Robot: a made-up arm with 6 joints.
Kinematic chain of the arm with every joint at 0, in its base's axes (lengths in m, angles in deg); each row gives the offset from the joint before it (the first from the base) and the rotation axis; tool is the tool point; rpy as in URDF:
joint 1: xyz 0 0 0.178 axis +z
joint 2: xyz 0 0 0 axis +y
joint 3: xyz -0.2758 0 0.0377 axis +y
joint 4: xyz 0.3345 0 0.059 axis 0.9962 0 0.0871
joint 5: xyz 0 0 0 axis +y
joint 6: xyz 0.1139 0 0.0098 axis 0.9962 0 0.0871
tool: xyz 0 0 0 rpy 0 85 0
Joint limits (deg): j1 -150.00..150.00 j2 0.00..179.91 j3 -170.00..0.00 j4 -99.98..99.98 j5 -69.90..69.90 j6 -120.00..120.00
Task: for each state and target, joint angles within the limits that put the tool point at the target. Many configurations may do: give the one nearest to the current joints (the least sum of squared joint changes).
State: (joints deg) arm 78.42 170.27 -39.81 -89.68 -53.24 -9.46
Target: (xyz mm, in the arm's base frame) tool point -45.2 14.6 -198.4
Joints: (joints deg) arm 78.04 177.63 -40.87 -89.31 -24.49 -9.46
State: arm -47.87 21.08 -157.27 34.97 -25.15 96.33
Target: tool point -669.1 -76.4 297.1
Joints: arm 1.11 12.76 -170.00 40.22 -59.35 96.33
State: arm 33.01 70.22 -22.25 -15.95 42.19 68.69
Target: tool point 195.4 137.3 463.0
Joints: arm 39.51 40.57 -51.01 -15.10 38.02 68.69
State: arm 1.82 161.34 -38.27 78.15 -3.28 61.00
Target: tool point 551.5 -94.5 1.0
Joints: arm -8.34 141.28 -87.17 76.63 -7.07 61.00
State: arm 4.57 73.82 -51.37 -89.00 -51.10 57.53
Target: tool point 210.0 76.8 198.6
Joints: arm -6.95 59.23 -15.06 -99.98 -64.61 57.53
